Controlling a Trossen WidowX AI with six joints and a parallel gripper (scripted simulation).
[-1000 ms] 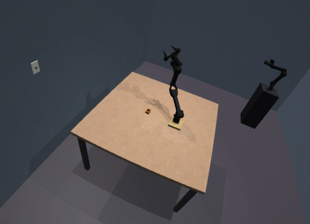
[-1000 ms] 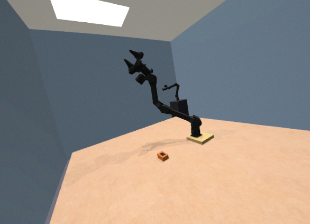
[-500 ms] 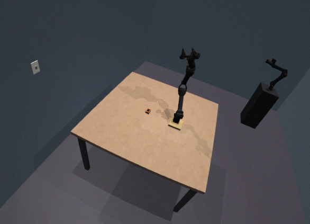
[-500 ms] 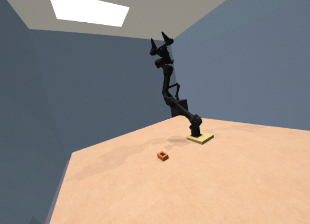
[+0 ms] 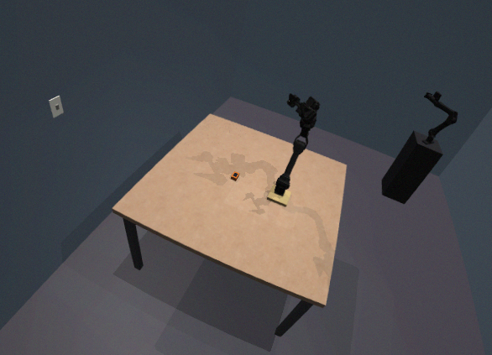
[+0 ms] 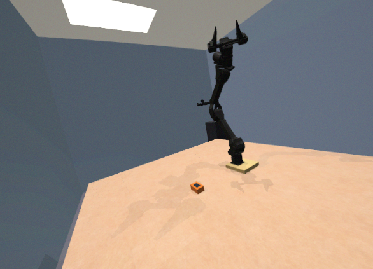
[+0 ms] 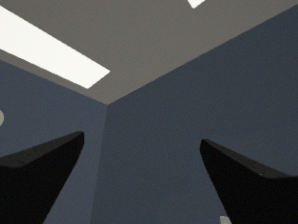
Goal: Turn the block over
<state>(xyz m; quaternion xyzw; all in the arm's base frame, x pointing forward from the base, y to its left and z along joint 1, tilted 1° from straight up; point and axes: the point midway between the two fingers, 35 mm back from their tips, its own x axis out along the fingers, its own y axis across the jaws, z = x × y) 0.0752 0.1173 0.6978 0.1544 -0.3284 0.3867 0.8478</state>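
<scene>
The orange block lies 240 mm ahead of my gripper tip, 110 mm to the right of it and 730 mm below it.
</scene>
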